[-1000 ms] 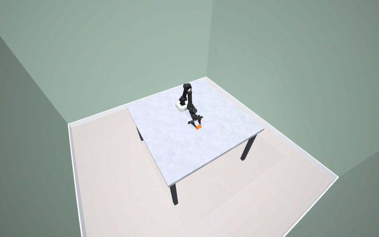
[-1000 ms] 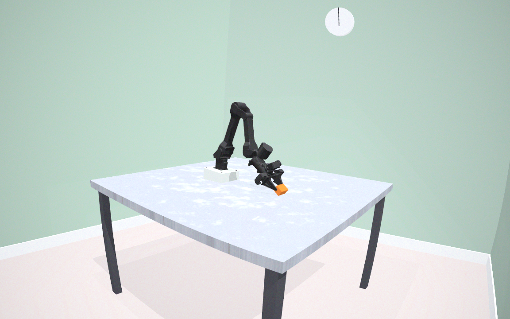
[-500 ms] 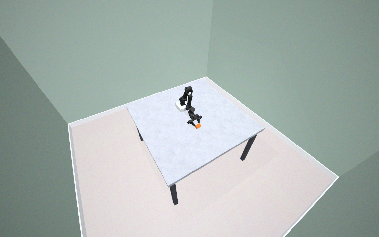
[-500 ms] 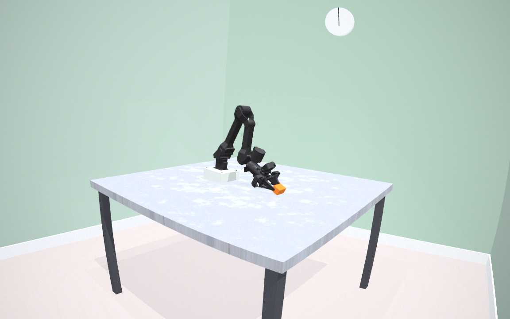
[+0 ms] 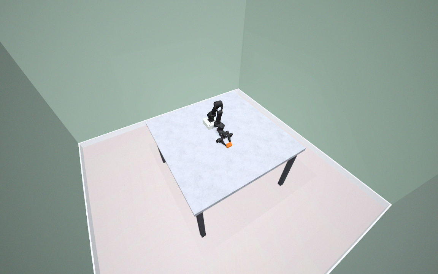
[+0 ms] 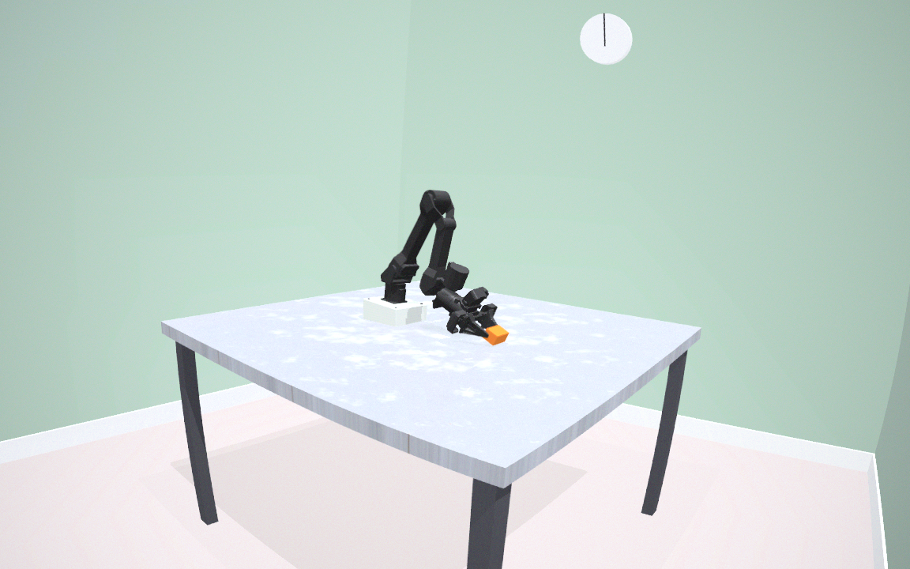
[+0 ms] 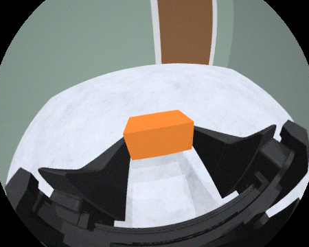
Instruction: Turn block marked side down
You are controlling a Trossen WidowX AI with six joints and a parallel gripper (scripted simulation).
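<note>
The block lies 1 cm below my gripper tip.
</note>
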